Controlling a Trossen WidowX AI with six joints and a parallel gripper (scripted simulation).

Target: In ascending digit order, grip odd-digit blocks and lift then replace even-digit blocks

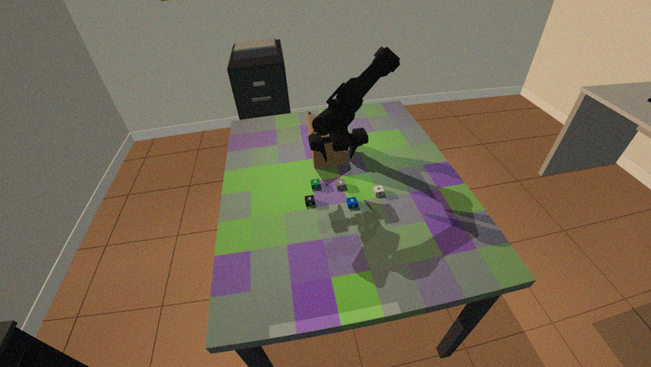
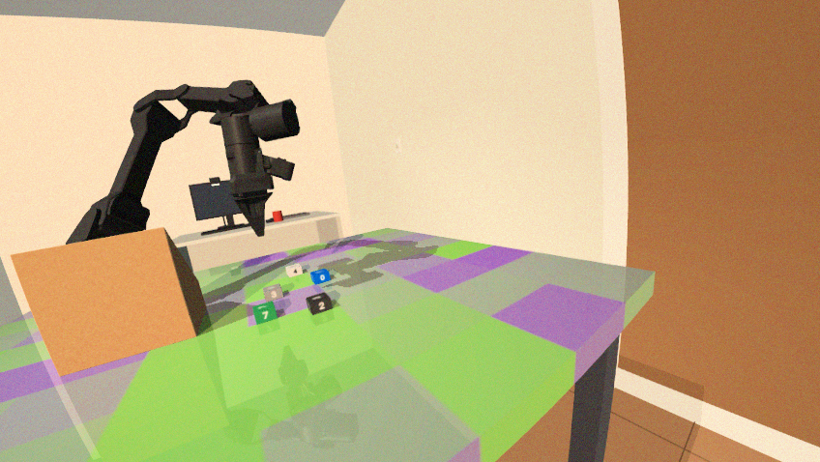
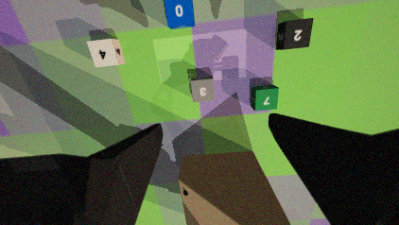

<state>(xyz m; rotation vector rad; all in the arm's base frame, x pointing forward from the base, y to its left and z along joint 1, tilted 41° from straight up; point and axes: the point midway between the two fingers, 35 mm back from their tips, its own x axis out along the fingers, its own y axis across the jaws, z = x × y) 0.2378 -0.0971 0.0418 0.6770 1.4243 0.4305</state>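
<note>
Right now the blue block is 100 mm ahead of my gripper tip, 10 mm to the left of it and 120 mm below it. Also, from my gripper tip: grey block (10 mm to the left, 120 mm below); black block (40 mm ahead, 120 mm to the right, 120 mm below); green block (30 mm behind, 80 mm to the right, 120 mm below).
</note>
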